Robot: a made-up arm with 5 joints.
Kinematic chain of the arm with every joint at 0, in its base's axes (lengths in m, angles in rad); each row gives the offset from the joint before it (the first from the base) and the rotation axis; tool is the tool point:
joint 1: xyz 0 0 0.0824 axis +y
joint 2: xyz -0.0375 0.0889 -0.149 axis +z
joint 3: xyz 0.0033 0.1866 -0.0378 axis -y
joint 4: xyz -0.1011 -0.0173 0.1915 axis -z
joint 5: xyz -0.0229 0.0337 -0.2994 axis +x
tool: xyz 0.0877 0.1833 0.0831
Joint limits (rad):
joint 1: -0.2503..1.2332
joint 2: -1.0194..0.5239
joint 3: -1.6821..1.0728
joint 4: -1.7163..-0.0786
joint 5: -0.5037..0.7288
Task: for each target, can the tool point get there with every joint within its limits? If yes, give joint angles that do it. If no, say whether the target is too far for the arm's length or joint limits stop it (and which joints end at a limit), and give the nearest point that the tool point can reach.
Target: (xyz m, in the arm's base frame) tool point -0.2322 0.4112 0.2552
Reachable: yes | joints 0.6731 0.3598 -1.3499 -0.6926 -0.3048
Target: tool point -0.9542 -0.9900 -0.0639
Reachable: no: too far | nearest point -0.5165 0.0879 0.0032 | short by 1.165 m
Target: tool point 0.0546 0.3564 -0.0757
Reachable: yes | joints 0.7552 -0.7437 -0.5941 -0.4336 0.5954
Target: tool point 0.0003 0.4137 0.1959
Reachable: yes | joints 0.7577 -0.5602 -1.1806 -1.4857 -0.3453
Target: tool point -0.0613 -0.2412 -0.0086
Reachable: no: joint limits stop it (at a limit: joint 1, joint 2, joint 3, joint 4, joint 5) | nearest point 0.0929 0.1139 -0.0986 | short by 0.397 m
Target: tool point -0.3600 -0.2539 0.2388
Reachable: no: joint limits stop it (at a limit: joint 2, joint 4, joint 5) | nearest point -0.4241 0.0838 0.2666 | short by 0.345 m
